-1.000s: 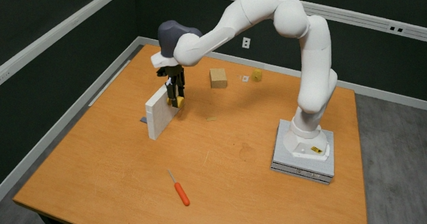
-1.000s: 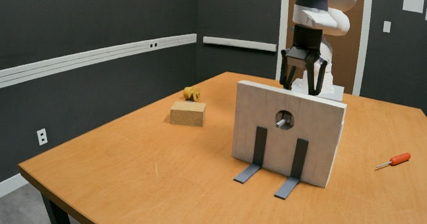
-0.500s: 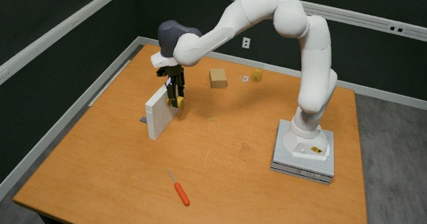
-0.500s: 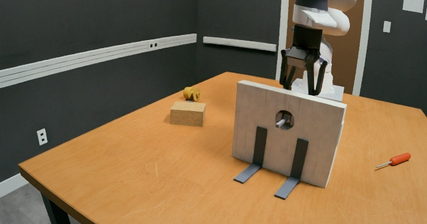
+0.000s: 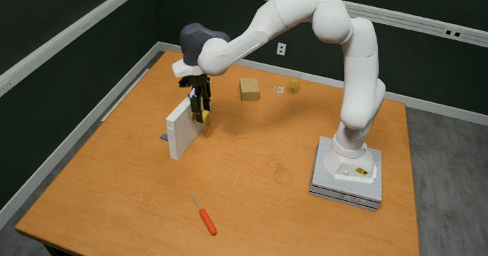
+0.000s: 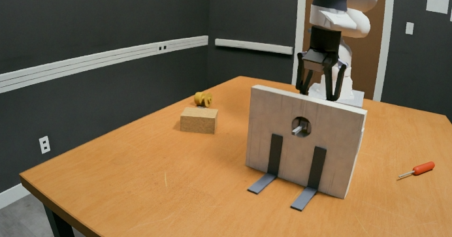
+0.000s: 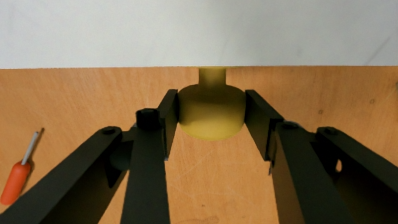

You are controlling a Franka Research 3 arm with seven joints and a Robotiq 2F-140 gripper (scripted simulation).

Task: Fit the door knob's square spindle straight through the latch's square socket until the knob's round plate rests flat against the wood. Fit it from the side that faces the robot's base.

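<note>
Now: the white wood panel 6 cm ahead of my hand, 5 cm below it and 1 cm to the right of it. From my hand the other things lie so: cork block: 42 cm to the right, 15 cm below, 9 cm behind; then orange-handled screwdriver: 35 cm to the left, 17 cm below, 14 cm behind.
</note>
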